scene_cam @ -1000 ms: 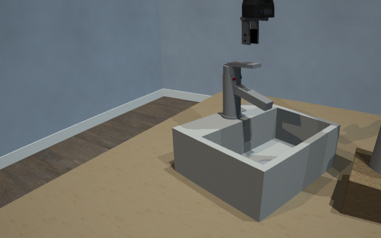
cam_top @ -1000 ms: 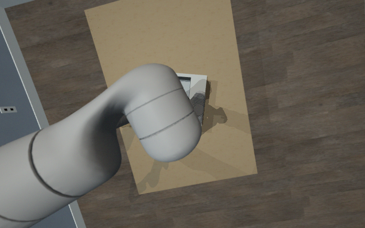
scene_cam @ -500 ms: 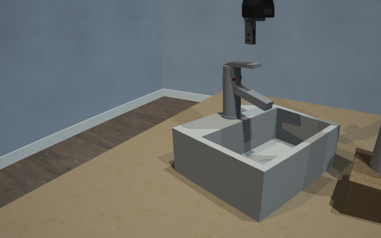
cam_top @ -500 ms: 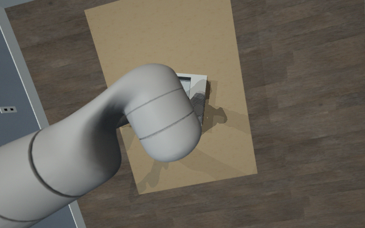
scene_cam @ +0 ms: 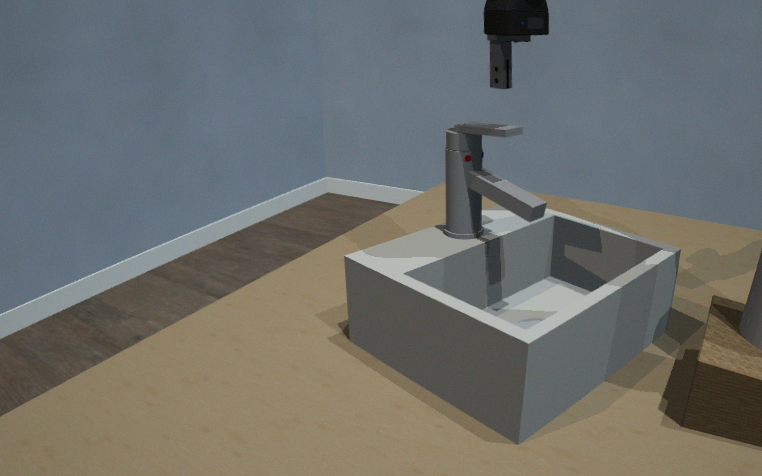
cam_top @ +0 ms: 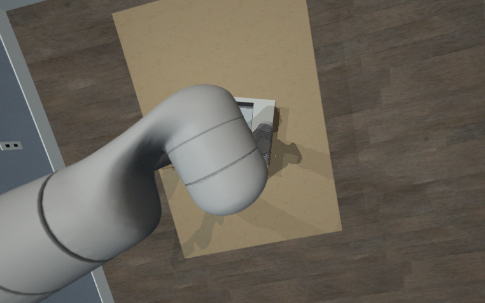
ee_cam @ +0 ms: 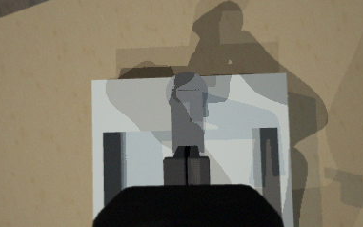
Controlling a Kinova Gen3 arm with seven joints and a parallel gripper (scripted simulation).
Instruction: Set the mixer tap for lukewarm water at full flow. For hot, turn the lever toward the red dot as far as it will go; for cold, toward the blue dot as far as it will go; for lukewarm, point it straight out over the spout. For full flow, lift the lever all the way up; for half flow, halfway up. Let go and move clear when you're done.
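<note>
My gripper is now 20 mm short of the flat lever, 10 mm to the left of it and 70 mm above it. From my hand the other things lie so: grey square sink (50 mm behind, 20 mm to the left, 300 mm below); then grey mixer tap (40 mm ahead, 10 mm to the right, 120 mm below).
</note>
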